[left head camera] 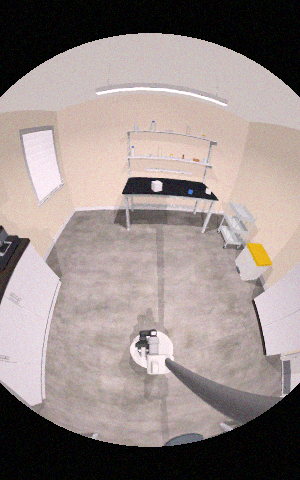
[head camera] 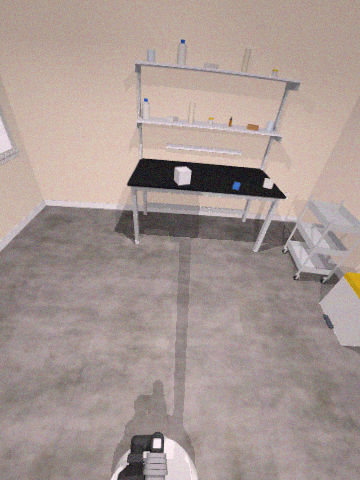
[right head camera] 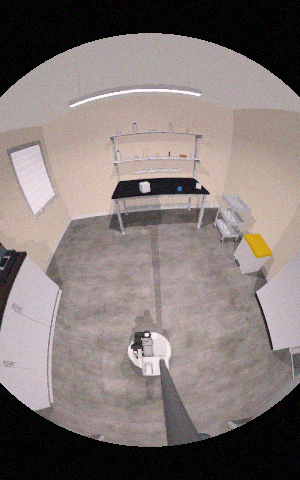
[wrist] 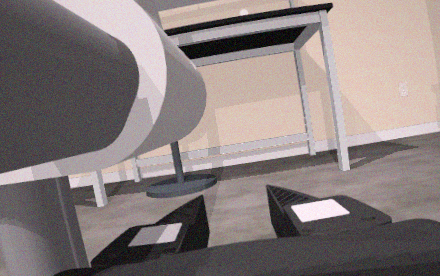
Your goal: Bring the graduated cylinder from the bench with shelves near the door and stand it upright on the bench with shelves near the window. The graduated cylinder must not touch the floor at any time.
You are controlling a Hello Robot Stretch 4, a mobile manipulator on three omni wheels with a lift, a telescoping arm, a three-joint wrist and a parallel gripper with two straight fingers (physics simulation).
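The bench with shelves near the window stands against the far wall, with a black top and two shelves above. Two tall pale cylinders, one on the upper shelf and one on the lower shelf, are too small to identify surely. Another black-topped bench shows in the wrist view; its top surface is hidden, and a small white round thing shows above its edge. The graduated cylinder to be brought cannot be made out there. My gripper is open and empty, close to the robot's base, far from the window bench.
A white box, a blue item and a small white item are on the window bench. A cart and a yellow-lidded bin stand right. White cabinets line the left. A round stool base stands by the other bench.
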